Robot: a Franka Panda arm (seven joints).
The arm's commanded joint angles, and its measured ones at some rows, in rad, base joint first. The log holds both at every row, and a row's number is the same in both.
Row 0, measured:
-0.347 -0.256 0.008 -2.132 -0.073 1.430 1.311
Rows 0 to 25, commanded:
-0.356 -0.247 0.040 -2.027 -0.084 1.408 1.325
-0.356 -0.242 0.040 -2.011 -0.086 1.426 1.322
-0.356 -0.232 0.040 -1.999 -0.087 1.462 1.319
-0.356 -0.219 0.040 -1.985 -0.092 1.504 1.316
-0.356 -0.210 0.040 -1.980 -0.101 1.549 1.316
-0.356 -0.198 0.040 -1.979 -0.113 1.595 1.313
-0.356 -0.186 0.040 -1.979 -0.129 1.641 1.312
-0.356 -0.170 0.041 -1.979 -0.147 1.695 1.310
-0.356 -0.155 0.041 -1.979 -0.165 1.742 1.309
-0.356 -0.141 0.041 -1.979 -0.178 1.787 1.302
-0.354 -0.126 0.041 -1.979 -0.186 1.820 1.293
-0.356 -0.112 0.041 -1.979 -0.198 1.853 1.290
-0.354 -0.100 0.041 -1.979 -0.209 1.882 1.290
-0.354 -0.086 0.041 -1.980 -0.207 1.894 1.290
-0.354 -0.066 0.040 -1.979 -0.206 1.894 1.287
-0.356 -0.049 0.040 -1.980 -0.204 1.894 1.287
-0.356 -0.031 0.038 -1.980 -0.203 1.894 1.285
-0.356 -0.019 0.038 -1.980 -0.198 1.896 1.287
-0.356 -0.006 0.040 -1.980 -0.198 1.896 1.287
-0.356 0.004 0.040 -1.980 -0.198 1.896 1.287
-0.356 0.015 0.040 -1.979 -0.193 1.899 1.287
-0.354 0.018 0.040 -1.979 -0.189 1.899 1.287
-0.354 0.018 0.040 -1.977 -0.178 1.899 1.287
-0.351 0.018 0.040 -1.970 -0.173 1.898 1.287
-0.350 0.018 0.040 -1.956 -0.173 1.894 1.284
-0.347 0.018 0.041 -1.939 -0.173 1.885 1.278
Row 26, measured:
-0.346 0.014 0.032 -1.989 -0.185 1.892 1.299
